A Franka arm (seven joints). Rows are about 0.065 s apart.
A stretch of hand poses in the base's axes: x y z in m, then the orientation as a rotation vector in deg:
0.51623 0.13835 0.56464 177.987 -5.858 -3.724
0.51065 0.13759 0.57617 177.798 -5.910 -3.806
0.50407 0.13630 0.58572 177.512 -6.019 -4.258
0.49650 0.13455 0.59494 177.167 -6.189 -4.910
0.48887 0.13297 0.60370 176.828 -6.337 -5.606
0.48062 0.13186 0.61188 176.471 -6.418 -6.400
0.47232 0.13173 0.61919 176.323 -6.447 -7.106
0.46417 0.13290 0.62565 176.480 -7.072 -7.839
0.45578 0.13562 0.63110 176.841 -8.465 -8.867
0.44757 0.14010 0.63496 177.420 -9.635 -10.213
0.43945 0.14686 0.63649 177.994 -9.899 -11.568
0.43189 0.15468 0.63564 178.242 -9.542 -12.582
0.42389 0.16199 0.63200 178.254 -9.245 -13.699
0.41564 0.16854 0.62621 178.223 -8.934 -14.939
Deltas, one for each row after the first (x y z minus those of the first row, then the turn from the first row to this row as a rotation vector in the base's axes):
-0.00558 -0.00076 0.01153 -0.184 0.061 -0.034
-0.01216 -0.00205 0.02108 -0.448 0.364 -0.110
-0.01973 -0.00380 0.03030 -0.758 0.798 -0.227
-0.02736 -0.00538 0.03906 -1.058 1.263 -0.332
-0.03561 -0.00649 0.04724 -1.369 1.794 -0.394
-0.04391 -0.00662 0.05455 -1.475 2.258 -0.421
-0.05206 -0.00545 0.06101 -1.257 2.715 -0.834
-0.06045 -0.00273 0.06646 -0.785 3.337 -1.745
-0.06866 0.00175 0.07032 -0.065 4.147 -2.507
-0.07678 0.00851 0.07185 0.627 4.969 -2.684
-0.08434 0.01633 0.07100 0.949 5.601 -2.463
-0.09234 0.02364 0.06736 1.054 6.315 -2.285
-0.10059 0.03019 0.06157 1.136 7.109 -2.100

